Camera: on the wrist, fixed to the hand. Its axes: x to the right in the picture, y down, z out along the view.
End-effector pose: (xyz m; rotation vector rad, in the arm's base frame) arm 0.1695 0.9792 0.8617 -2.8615 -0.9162 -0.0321
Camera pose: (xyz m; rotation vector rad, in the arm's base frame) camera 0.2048 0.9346 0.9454 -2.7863 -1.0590 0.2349
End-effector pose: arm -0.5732 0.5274 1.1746 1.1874 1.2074 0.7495
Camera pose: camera -0.6504 0.5722 1.2221 1.2199 1.1466 0.5272
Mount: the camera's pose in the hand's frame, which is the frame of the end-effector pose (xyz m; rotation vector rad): 0.0082 0.0460 -0.0897 0.0722 -0.1712 -0.0936
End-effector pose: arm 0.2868 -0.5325 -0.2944 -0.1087 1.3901 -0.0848
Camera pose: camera 0.1998 -0.4903 -0.3240 -0.1181 1.2095 -0.1991
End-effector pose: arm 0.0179 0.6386 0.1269 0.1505 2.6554 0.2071
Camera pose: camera -0.0276 0.6742 0.2099 0.0638 2.4934 0.0646
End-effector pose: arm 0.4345 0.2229 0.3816 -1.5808 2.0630 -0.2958
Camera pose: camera 0.3478 0.2164 0.4332 -1.6036 1.8330 -0.2560
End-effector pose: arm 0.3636 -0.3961 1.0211 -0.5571 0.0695 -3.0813
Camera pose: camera 0.3246 -0.4384 0.9379 0.8058 0.0680 2.9676
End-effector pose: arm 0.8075 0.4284 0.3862 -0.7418 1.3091 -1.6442
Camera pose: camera 0.7391 0.4575 0.3176 -0.8909 1.1034 -1.6534
